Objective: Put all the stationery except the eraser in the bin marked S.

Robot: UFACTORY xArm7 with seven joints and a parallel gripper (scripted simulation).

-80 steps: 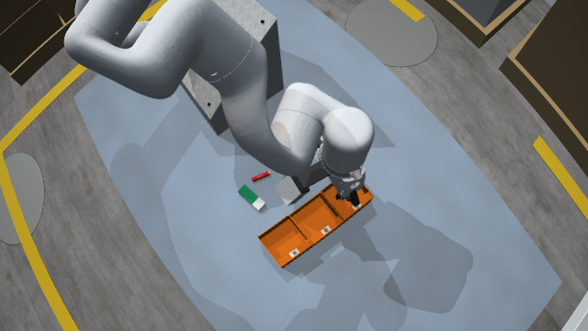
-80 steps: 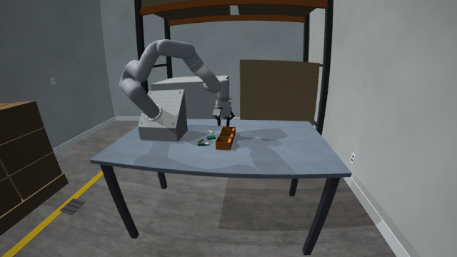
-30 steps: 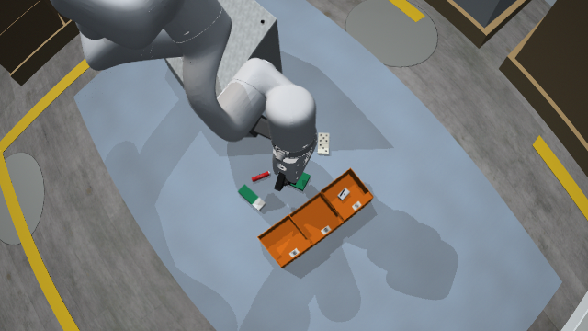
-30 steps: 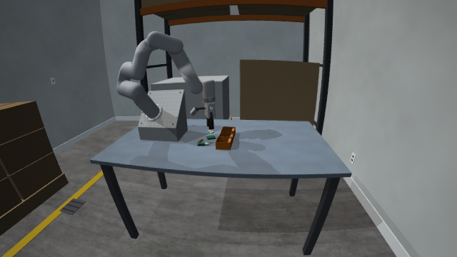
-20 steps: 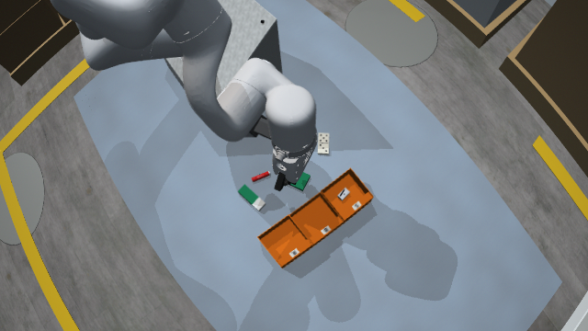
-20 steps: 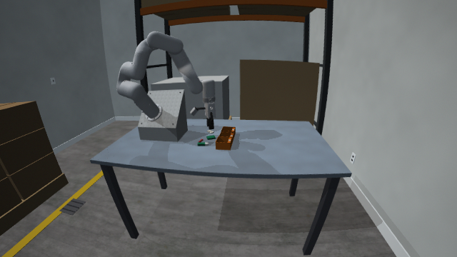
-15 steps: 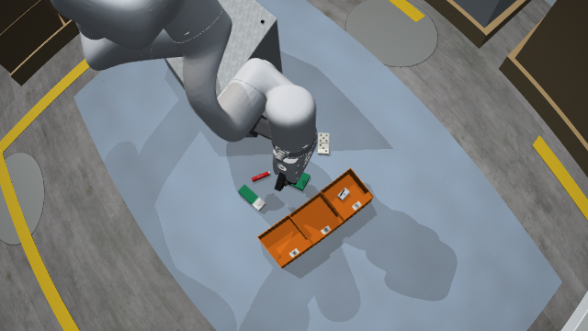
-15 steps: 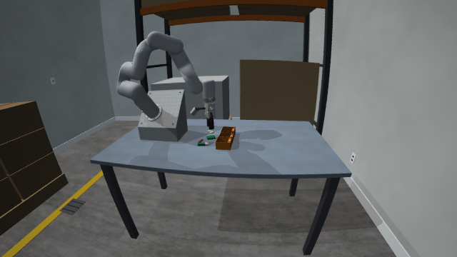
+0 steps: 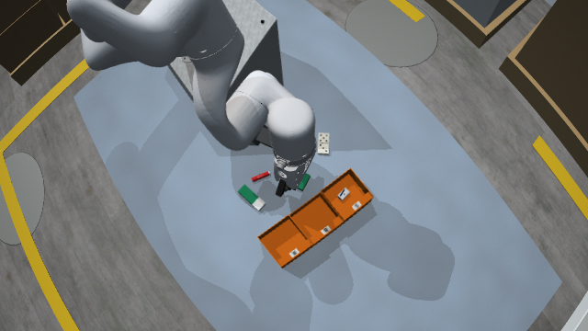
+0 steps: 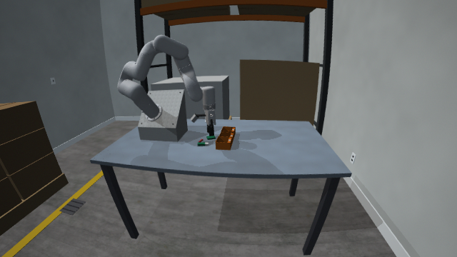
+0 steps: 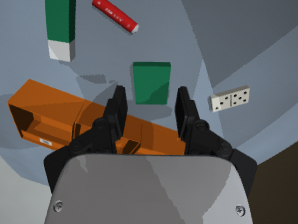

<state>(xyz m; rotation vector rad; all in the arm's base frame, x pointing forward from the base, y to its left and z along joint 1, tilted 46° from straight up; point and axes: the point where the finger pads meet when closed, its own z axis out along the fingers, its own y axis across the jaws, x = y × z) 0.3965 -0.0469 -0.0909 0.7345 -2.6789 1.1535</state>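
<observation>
Now: the green block 4 cm below my hand. From my hand the other things lie so: dotted domino (3 cm behind, 10 cm to the left, 4 cm below); red battery (5 cm behind, 6 cm to the right, 4 cm below); orange bin (11 cm ahead, 2 cm to the right, 2 cm below).
</observation>
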